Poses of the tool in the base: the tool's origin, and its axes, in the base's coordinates. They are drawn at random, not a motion.
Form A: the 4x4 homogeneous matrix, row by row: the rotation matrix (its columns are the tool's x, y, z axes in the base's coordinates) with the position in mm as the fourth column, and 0 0 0 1 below. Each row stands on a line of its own.
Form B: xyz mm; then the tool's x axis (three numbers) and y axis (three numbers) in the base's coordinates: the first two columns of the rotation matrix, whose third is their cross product. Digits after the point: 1 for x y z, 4 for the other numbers.
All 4 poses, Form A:
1:
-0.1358, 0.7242, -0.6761, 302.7
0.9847, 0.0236, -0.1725, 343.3
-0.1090, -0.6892, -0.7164, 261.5
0, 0, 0, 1
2:
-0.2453, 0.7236, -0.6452, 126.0
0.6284, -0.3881, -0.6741, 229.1
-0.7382, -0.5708, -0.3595, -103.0
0, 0, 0, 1
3:
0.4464, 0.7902, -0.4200, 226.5
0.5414, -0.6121, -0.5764, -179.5
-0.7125, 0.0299, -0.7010, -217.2
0, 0, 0, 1
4:
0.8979, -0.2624, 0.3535, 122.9
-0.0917, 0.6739, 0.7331, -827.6
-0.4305, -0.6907, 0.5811, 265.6
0, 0, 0, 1
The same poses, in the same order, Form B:
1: 302.7, 343.3, 261.5, -0.1358, 0.9847, -0.1090, 0.7242, 0.0236, -0.6892
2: 126.0, 229.1, -103.0, -0.2453, 0.6284, -0.7382, 0.7236, -0.3881, -0.5708
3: 226.5, -179.5, -217.2, 0.4464, 0.5414, -0.7125, 0.7902, -0.6121, 0.0299
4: 122.9, -827.6, 265.6, 0.8979, -0.0917, -0.4305, -0.2624, 0.6739, -0.6907
